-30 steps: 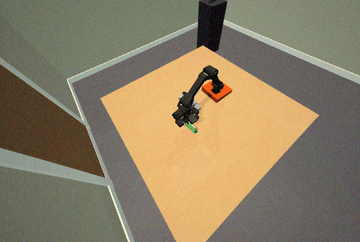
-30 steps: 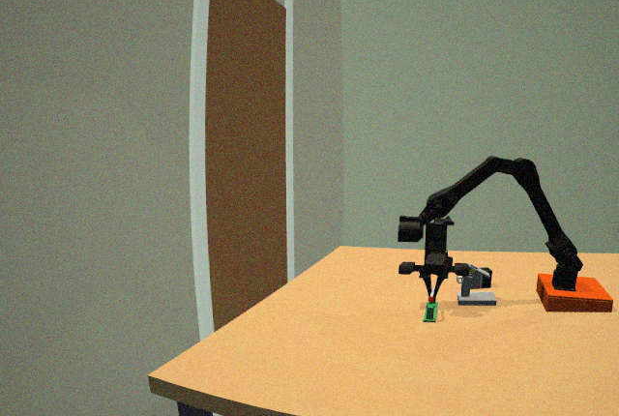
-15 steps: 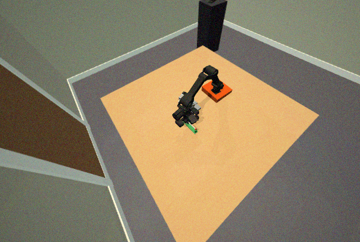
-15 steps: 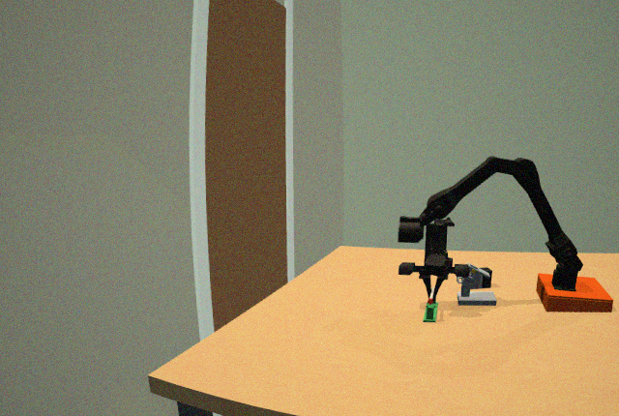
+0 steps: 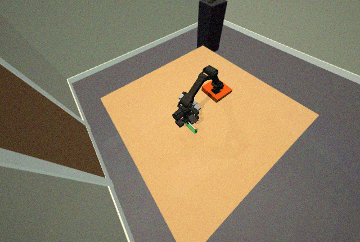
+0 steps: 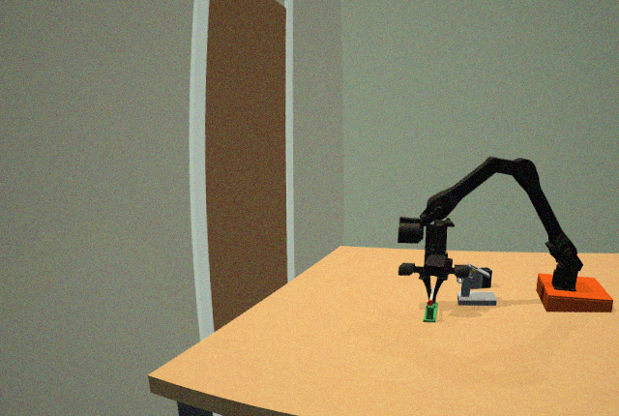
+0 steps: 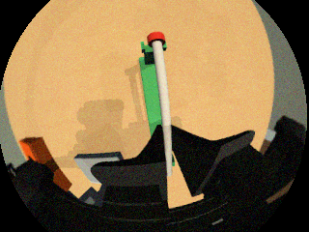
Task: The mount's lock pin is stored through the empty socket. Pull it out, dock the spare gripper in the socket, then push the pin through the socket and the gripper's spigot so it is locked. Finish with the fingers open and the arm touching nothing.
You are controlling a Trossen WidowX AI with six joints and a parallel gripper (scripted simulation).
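The green bracket lies 2 cm to the left of my gripper tip. The rest, counted from my gripper tip: spare gripper (10 cm behind, 23 cm to the right, 1 cm above); then grey mount (11 cm behind, 10 cm to the right, 3 cm above).
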